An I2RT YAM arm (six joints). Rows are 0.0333 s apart.
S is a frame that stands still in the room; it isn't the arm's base.
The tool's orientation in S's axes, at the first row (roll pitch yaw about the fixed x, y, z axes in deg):
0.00, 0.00, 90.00
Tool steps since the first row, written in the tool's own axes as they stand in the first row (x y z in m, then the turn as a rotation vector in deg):
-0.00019, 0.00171, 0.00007, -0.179, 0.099, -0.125
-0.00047, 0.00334, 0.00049, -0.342, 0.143, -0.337
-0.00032, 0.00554, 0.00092, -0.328, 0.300, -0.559
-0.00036, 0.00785, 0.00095, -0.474, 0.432, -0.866
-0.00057, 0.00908, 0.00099, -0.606, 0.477, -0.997
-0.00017, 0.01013, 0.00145, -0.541, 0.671, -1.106
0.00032, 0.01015, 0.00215, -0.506, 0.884, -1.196
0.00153, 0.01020, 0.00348, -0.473, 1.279, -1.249
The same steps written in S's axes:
-0.00171, -0.00019, 0.00007, -0.099, -0.179, -0.125
-0.00334, -0.00047, 0.00049, -0.143, -0.342, -0.337
-0.00554, -0.00032, 0.00092, -0.300, -0.328, -0.559
-0.00785, -0.00036, 0.00095, -0.432, -0.474, -0.866
-0.00908, -0.00057, 0.00099, -0.477, -0.606, -0.997
-0.01013, -0.00017, 0.00145, -0.671, -0.541, -1.106
-0.01015, 0.00032, 0.00215, -0.884, -0.506, -1.196
-0.01020, 0.00153, 0.00348, -1.279, -0.473, -1.249

